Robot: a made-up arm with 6 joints. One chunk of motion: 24 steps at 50 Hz.
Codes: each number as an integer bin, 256 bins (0 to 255) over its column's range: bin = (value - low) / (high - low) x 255, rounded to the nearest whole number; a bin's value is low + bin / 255 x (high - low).
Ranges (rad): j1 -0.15..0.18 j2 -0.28..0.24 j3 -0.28..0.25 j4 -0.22..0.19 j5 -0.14..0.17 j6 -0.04..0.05
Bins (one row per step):
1: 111 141 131 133 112 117
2: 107 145 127 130 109 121
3: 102 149 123 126 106 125
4: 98 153 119 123 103 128
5: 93 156 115 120 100 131
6: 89 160 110 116 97 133
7: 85 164 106 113 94 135
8: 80 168 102 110 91 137
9: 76 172 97 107 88 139
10: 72 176 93 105 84 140
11: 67 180 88 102 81 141
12: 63 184 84 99 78 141
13: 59 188 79 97 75 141
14: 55 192 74 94 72 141
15: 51 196 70 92 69 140
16: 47 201 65 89 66 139
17: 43 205 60 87 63 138
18: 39 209 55 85 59 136
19: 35 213 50 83 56 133
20: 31 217 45 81 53 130
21: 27 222 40 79 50 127
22: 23 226 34 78 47 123
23: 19 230 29 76 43 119
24: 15 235 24 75 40 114
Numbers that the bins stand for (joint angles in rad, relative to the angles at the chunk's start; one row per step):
1: -0.0064 0.0075 -0.0077 -0.0062 -0.0038 0.0013
2: -0.0115 0.0157 -0.0160 -0.0110 -0.0075 0.0027
3: -0.0180 0.0238 -0.0244 -0.0174 -0.0111 0.0041
4: -0.0232 0.0320 -0.0327 -0.0222 -0.0148 0.0052
5: -0.0296 0.0381 -0.0410 -0.0271 -0.0184 0.0062
6: -0.0348 0.0463 -0.0514 -0.0335 -0.0221 0.0069
7: -0.0400 0.0544 -0.0597 -0.0383 -0.0257 0.0076
8: -0.0465 0.0626 -0.0680 -0.0431 -0.0294 0.0084
9: -0.0516 0.0707 -0.0784 -0.0480 -0.0330 0.0091
10: -0.0568 0.0789 -0.0867 -0.0512 -0.0379 0.0094
11: -0.0633 0.0871 -0.0971 -0.0560 -0.0415 0.0098
12: -0.0685 0.0952 -0.1054 -0.0608 -0.0452 0.0098
13: -0.0736 0.1034 -0.1158 -0.0640 -0.0488 0.0098
14: -0.0788 0.1115 -0.1262 -0.0689 -0.0525 0.0098
15: -0.0840 0.1197 -0.1345 -0.0721 -0.0561 0.0094
16: -0.0892 0.1299 -0.1449 -0.0769 -0.0598 0.0091
17: -0.0944 0.1380 -0.1553 -0.0801 -0.0634 0.0087
18: -0.0995 0.1462 -0.1657 -0.0833 -0.0683 0.0080
19: -0.1047 0.1544 -0.1761 -0.0865 -0.0719 0.0069
20: -0.1099 0.1625 -0.1865 -0.0898 -0.0756 0.0059
21: -0.1151 0.1727 -0.1969 -0.0930 -0.0792 0.0048
22: -0.1202 0.1809 -0.2093 -0.0946 -0.0829 0.0034
23: -0.1254 0.1890 -0.2197 -0.0978 -0.0877 0.0020
24: -0.1306 0.1992 -0.2301 -0.0994 -0.0914 0.0002

